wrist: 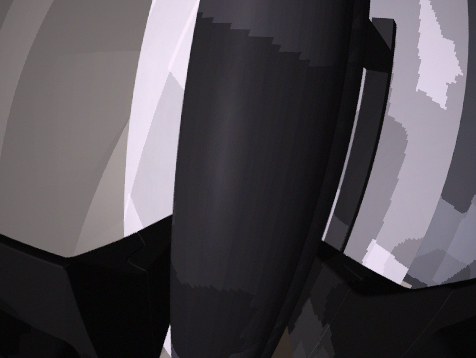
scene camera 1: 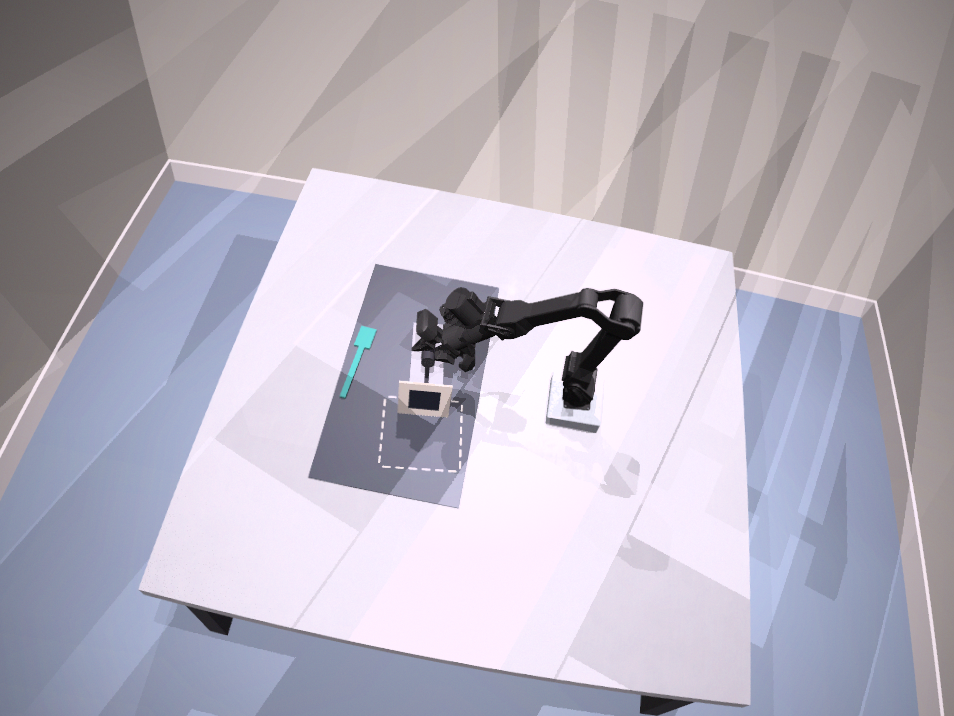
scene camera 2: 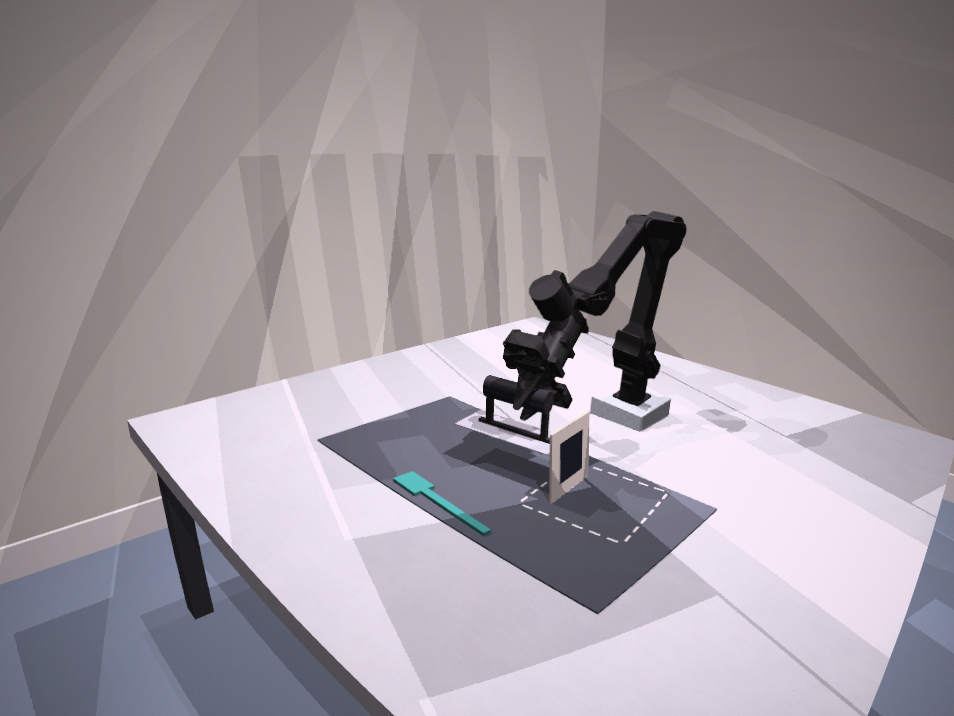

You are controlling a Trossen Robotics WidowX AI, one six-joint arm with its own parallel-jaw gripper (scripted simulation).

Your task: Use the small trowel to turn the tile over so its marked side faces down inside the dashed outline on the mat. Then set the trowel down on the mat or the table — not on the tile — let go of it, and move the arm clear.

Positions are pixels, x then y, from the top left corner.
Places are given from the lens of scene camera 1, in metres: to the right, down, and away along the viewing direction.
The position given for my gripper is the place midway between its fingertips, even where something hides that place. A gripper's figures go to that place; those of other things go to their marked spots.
my gripper point(scene camera 1: 416, 353): -0.14, -0.01, 1.64
pale sloped block point(scene camera 1: 424, 369): -0.12, 0.03, 1.67
